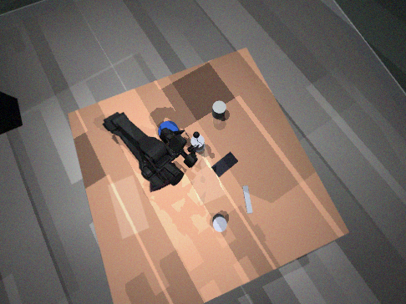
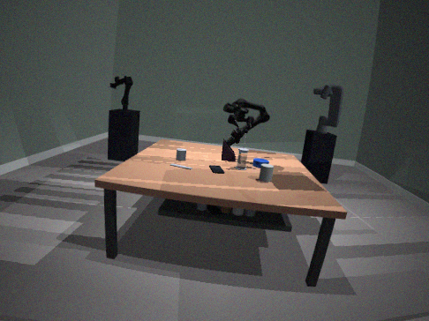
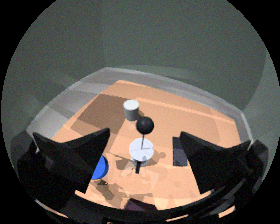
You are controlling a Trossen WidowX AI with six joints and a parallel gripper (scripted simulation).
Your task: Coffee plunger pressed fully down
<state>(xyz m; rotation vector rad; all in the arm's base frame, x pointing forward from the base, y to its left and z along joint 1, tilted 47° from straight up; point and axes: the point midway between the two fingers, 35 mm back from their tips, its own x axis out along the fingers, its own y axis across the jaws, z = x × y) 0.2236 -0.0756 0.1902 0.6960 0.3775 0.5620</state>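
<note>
The coffee press is 160 mm below my gripper tip, 10 mm to the left of it and 10 mm ahead of it. Also, from my gripper tip: pale thin bar (390 mm to the right, 290 mm below, 150 mm ahead); blue round box (270 mm below, 170 mm to the left, 100 mm behind).
</note>
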